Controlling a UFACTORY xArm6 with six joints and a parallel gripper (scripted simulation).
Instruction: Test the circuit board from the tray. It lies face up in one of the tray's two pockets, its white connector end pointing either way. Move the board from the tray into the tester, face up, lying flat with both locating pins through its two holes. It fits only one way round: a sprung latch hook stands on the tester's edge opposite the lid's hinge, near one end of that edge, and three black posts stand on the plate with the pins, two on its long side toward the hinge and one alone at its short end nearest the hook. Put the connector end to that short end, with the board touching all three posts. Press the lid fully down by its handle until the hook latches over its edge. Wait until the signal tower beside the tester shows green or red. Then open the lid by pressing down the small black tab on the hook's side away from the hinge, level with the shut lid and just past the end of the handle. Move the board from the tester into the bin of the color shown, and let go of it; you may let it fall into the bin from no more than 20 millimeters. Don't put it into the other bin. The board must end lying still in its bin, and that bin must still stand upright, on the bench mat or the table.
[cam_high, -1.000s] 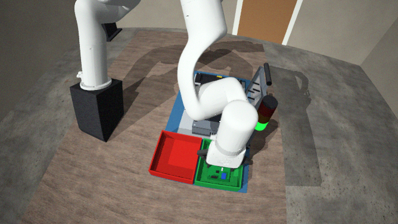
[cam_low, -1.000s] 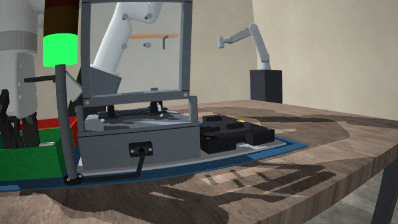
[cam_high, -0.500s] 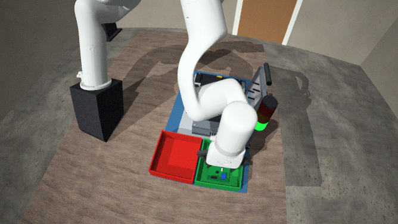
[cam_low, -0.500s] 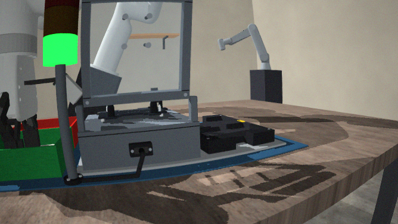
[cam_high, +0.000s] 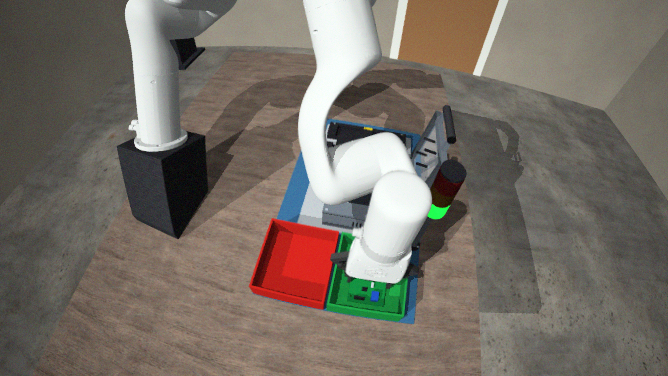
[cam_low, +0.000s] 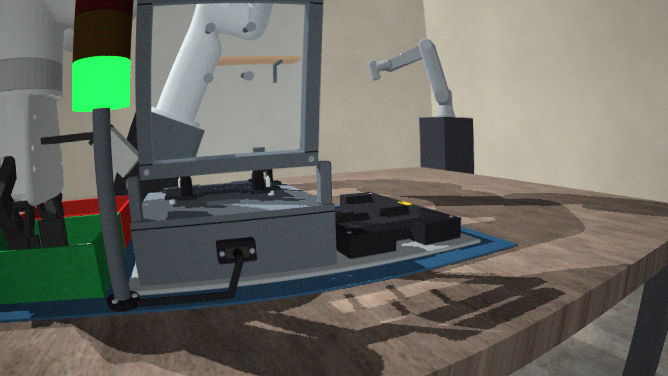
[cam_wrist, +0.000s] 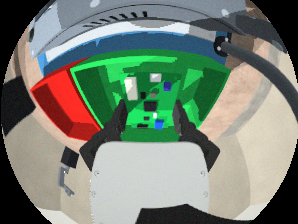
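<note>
Right now the green bin is 1 cm below my hand. The rest, counted from my hand: plate 3 cm behind, 21 cm to the left, 5 cm above; then red bin 15 cm behind, 1 cm to the left, 1 cm below; then green circuit board 1 cm below.
</note>
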